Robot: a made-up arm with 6 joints.
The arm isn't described. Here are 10 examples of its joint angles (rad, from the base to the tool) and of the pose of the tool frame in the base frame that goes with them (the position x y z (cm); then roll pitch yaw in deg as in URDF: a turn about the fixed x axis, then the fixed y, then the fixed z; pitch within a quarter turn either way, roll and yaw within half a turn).
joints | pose
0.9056 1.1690 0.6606 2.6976 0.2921 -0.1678 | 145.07 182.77 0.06 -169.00 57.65 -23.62
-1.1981 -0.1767 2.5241 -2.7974 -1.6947 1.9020 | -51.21 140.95 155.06 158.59 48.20 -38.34
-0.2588 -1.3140 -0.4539 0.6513 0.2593 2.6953 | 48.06 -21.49 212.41 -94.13 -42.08 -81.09
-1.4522 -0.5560 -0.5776 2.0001 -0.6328 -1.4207 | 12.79 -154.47 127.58 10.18 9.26 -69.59
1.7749 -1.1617 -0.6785 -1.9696 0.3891 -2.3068 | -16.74 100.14 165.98 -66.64 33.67 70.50
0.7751 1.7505 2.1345 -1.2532 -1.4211 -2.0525 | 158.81 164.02 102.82 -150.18 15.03 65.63
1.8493 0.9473 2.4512 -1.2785 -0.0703 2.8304 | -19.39 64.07 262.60 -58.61 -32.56 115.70
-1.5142 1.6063 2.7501 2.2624 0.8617 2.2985 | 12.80 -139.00 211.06 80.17 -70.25 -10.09
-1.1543 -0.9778 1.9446 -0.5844 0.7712 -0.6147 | -95.06 189.31 100.33 -95.38 72.75 104.68
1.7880 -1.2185 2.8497 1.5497 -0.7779 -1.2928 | 41.77 -131.42 -79.41 -157.67 45.22 -87.60
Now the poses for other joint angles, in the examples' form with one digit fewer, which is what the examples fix.
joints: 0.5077 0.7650 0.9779 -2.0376 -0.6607 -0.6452
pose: 197.5 112.9 149.9 -141.5 -40.7 5.7
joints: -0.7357 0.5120 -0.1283 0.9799 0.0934 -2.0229
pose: 146.3 -141.3 19.8 107.2 -15.8 -19.9
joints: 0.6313 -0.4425 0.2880 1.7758 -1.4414 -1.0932
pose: 85.3 41.4 238.9 36.5 -24.3 -2.0
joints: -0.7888 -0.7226 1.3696 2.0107 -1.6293 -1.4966
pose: -103.9 86.5 226.9 158.8 -29.8 177.3
